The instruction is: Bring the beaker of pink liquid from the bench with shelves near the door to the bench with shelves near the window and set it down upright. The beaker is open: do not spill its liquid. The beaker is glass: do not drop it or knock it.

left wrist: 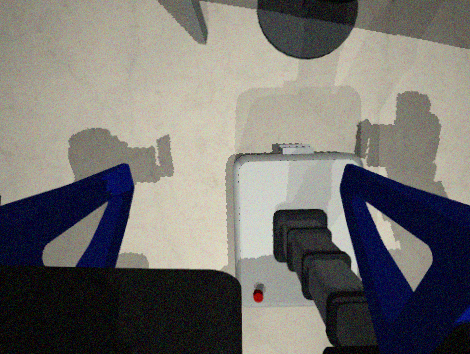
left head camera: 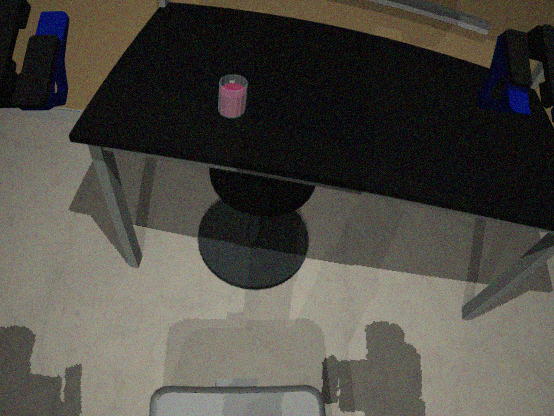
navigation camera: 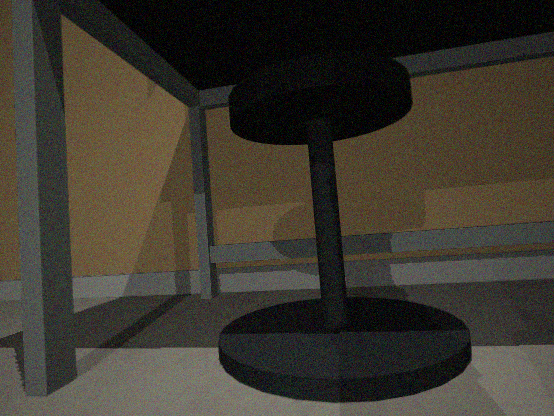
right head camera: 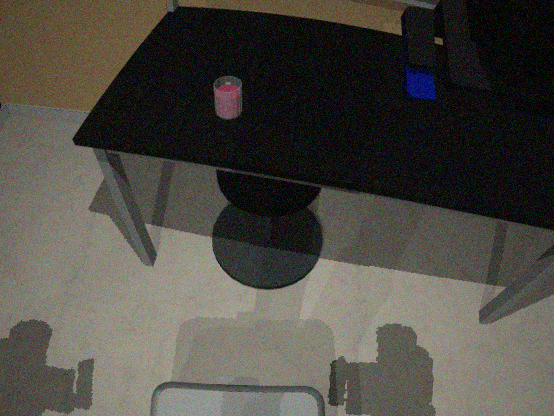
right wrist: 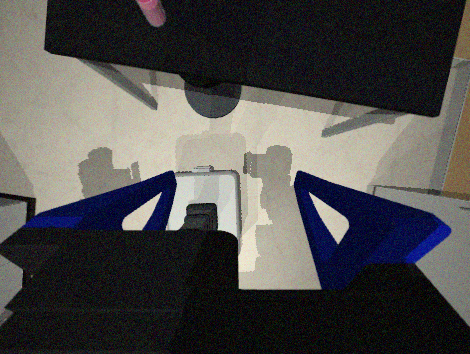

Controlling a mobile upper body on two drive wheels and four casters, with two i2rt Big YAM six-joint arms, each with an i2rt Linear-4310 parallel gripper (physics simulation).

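The glass beaker of pink liquid (left head camera: 232,101) (right head camera: 228,102) stands upright on the black bench top (left head camera: 320,110) (right head camera: 320,110), left of its middle in both head views. Part of the beaker (right wrist: 154,14) shows at the top edge of the right wrist view, on the same bench (right wrist: 300,45). My left gripper (left wrist: 236,175) is open and empty over the floor and the robot's base; it shows partly at the upper left of the left head view, apart from the beaker. My right gripper (right wrist: 235,177) is open and empty, far to the right of the beaker in the left head view.
A round black stool (left head camera: 253,250) (right head camera: 267,250) (navigation camera: 345,360) stands under the bench's front edge. Grey bench legs (left head camera: 117,210) (right head camera: 127,210) (navigation camera: 45,200) stand at the left. The robot's white base (left head camera: 237,404) (left wrist: 262,200) is in front of the bench. Grey cabinets (right wrist: 425,220) show at the right wrist view's right edge.
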